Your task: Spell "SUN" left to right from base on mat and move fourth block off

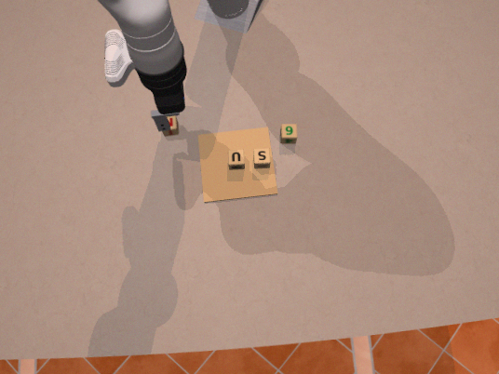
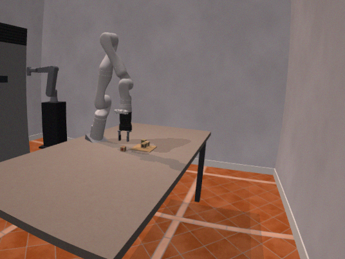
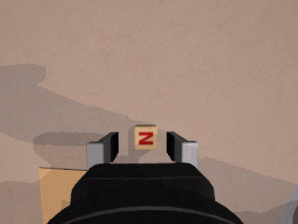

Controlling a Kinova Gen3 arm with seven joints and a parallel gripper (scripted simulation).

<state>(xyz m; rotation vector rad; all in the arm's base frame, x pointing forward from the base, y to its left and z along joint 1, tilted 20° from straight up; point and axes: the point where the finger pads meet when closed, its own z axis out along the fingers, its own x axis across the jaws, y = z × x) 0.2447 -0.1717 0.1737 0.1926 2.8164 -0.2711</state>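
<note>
Right now the N block is 7 cm below my hand. Also, from my hand: mat 11 cm to the left, 11 cm ahead, 8 cm below; then U block 11 cm to the left, 11 cm ahead, 7 cm below; then S block 15 cm to the left, 12 cm ahead, 7 cm below.
</note>
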